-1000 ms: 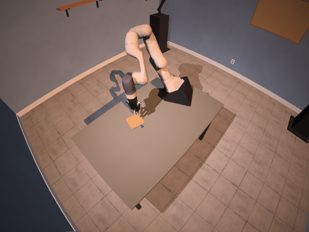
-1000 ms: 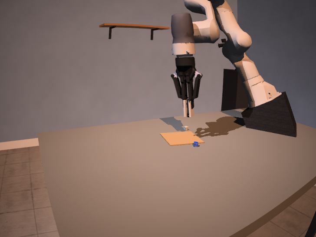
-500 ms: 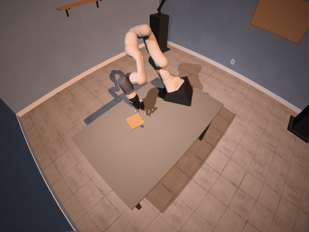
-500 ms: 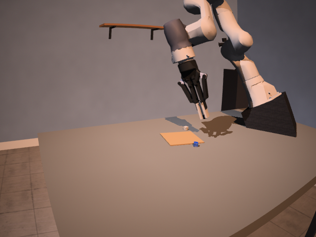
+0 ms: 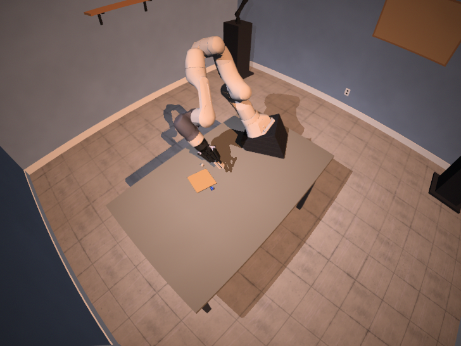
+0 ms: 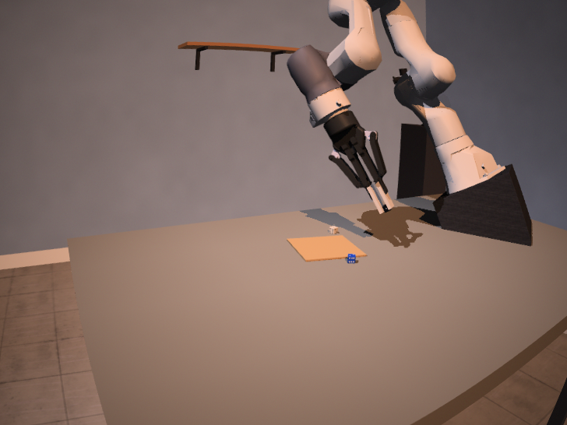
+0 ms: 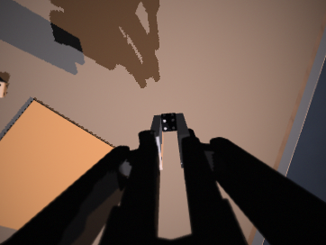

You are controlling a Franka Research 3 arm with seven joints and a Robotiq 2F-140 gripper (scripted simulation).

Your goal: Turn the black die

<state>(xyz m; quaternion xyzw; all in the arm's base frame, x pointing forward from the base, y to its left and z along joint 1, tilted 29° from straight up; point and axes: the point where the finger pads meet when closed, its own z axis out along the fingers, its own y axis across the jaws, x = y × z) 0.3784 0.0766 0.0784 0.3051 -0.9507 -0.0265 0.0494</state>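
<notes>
Right now my hand is 2 cm above the black die, 1 cm to the right of it and 1 cm past it. Round my hand: orange mat: 12 cm below, 10 cm ahead, 6 cm to the right; blue die: 12 cm below, 10 cm ahead, 4 cm to the left; white die: 14 cm to the right, 12 cm below, 2 cm ahead.
</notes>
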